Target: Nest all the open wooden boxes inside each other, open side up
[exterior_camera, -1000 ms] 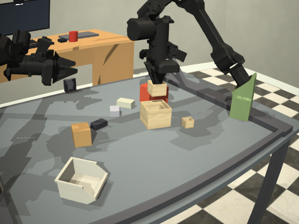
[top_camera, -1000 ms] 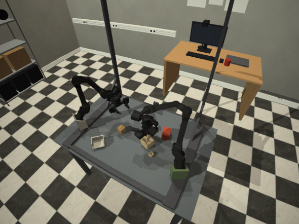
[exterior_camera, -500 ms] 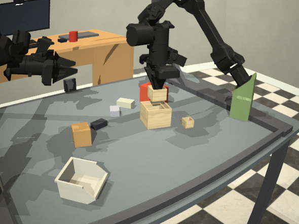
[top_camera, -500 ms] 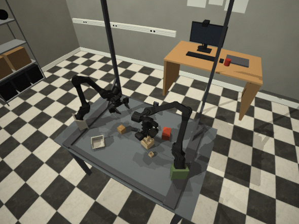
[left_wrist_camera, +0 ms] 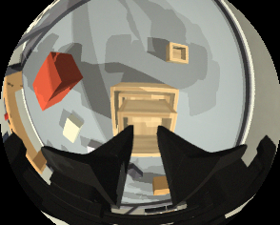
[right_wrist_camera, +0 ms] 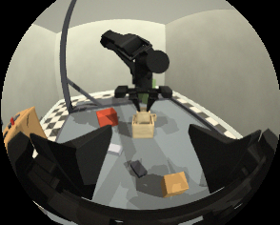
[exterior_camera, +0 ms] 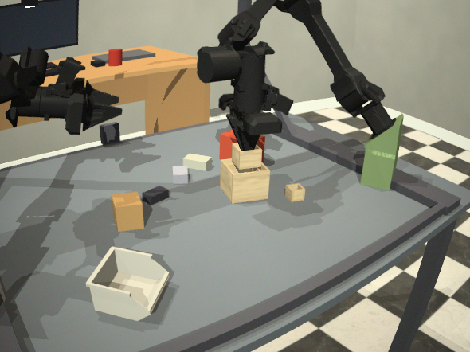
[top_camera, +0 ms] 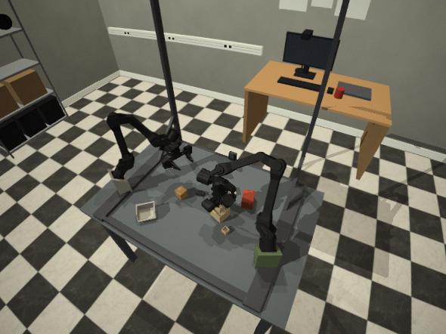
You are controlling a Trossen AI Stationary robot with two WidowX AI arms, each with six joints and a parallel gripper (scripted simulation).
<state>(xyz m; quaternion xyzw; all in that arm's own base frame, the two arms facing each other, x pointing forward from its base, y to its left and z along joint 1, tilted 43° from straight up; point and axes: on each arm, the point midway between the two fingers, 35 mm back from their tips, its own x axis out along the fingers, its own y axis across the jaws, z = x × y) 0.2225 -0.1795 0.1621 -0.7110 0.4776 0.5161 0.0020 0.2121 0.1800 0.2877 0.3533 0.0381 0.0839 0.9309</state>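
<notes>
Now: the orange cube 70 mm ahead of my right hand, 10 mm to the left of it and 180 mm below it. Round my right hand: black block 10 mm ahead, 100 mm to the left, 200 mm below; then grey piece 40 mm behind, 190 mm to the left, 200 mm below; then cream block 80 mm behind, 260 mm to the left, 200 mm below.
</notes>
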